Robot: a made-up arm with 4 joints. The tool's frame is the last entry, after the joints.
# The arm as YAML. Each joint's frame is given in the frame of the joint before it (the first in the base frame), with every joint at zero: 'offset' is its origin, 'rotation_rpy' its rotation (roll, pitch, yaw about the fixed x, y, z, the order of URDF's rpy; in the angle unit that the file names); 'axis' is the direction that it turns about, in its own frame. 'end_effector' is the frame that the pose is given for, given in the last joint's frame.
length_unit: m
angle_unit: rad
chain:
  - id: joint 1
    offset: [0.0, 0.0, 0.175]
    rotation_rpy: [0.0, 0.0, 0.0]
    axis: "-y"
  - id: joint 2
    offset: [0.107, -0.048, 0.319]
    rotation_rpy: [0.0, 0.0, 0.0]
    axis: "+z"
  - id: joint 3
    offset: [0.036, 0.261, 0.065]
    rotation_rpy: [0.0, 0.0, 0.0]
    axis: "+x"
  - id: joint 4
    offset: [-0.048, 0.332, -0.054]
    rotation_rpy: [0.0, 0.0, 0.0]
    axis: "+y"
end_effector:
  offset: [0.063, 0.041, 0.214]
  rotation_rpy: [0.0, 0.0, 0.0]
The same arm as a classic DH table. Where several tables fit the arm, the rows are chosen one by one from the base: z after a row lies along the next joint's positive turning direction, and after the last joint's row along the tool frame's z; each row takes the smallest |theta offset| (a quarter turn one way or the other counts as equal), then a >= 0, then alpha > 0; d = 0 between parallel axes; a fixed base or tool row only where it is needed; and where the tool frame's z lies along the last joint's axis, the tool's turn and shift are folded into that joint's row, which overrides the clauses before.
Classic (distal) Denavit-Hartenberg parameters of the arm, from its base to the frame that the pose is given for. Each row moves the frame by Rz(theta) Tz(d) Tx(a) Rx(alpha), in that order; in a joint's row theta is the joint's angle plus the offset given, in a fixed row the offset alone. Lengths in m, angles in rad.
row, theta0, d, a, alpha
base (fixed), 0, 0.175, 0, 1.5708
joint 1, 0, 0.048, 0.107, -1.5708
joint 2, 1.5708, 0.384, 0.261, 1.5708
joint 3, -1.5708, -0.012, 0.054, -1.5708
joint 4, -1.5708, 0.373, 0.063, 1.5708
tool (fixed), 0, 0.214, 0, 0

